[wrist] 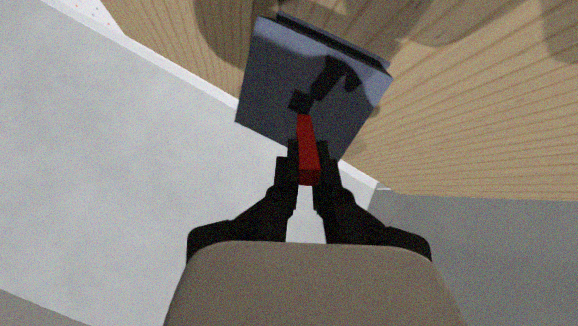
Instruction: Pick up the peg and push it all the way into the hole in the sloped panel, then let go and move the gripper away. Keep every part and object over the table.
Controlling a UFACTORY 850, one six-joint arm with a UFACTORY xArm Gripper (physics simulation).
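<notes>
The red peg is held lengthwise between the fingers of my gripper, which is shut on it. The peg's far end points up the view at the blue-grey sloped panel. The square dark hole in the panel shows right beside the peg's far tip, a little above it in the view. The peg's red side shows along its length; whether its tip touches the panel or stands short of it, I cannot tell. Dark shadows of the gripper and peg lie across the panel close to the hole.
A pale grey-white surface with a raised light edge runs along the left, under the panel's lower side. A wood-grained surface lies behind and to the right of the panel. A darker grey area is at the lower right.
</notes>
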